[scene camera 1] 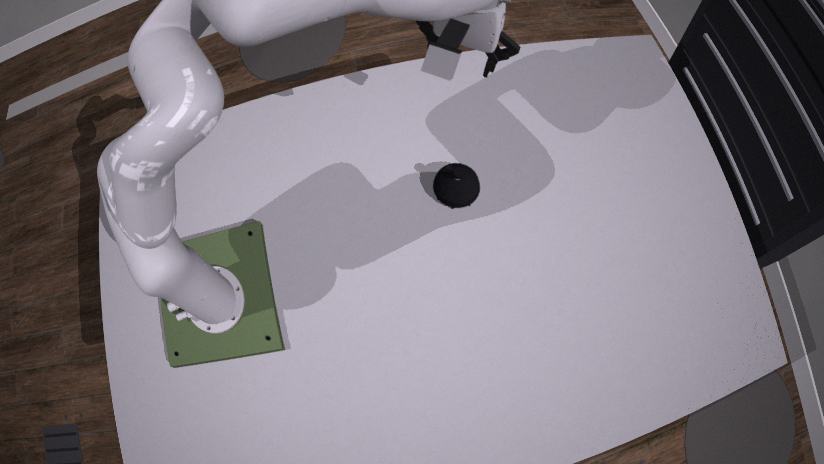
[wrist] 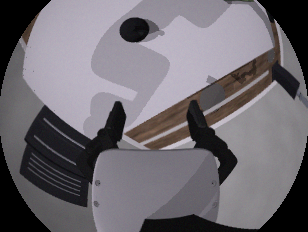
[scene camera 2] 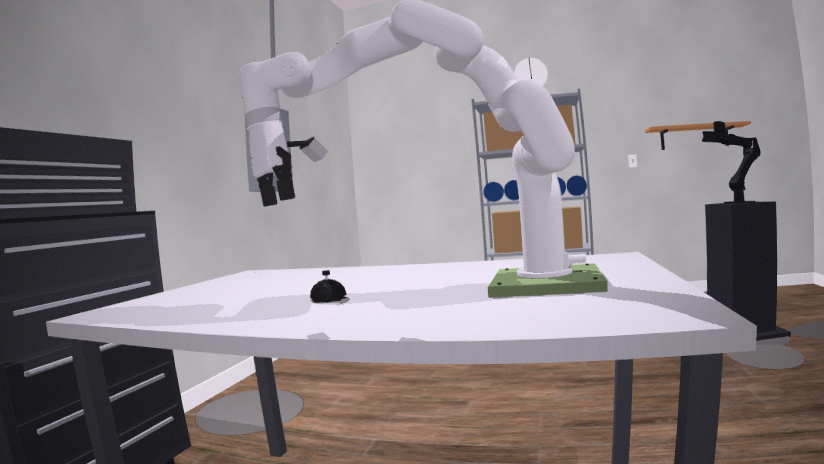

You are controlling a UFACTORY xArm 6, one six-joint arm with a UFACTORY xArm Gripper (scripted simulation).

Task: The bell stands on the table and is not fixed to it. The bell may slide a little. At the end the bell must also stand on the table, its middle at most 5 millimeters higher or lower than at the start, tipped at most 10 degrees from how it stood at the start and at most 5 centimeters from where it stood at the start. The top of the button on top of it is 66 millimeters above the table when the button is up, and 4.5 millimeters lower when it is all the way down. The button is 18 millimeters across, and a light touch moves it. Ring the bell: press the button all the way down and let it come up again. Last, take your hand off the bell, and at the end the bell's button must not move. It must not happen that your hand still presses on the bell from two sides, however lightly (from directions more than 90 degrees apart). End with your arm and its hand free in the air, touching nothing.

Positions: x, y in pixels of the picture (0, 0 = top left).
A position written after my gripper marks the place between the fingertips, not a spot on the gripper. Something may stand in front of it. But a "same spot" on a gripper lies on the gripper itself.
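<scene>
You can see my gripper in scene camera 2 (278, 202), and it's there in scene camera 1 and the wrist view too. On my gripper, (wrist: 204, 136) and (scene camera 1: 434, 39) are the same spot.
</scene>
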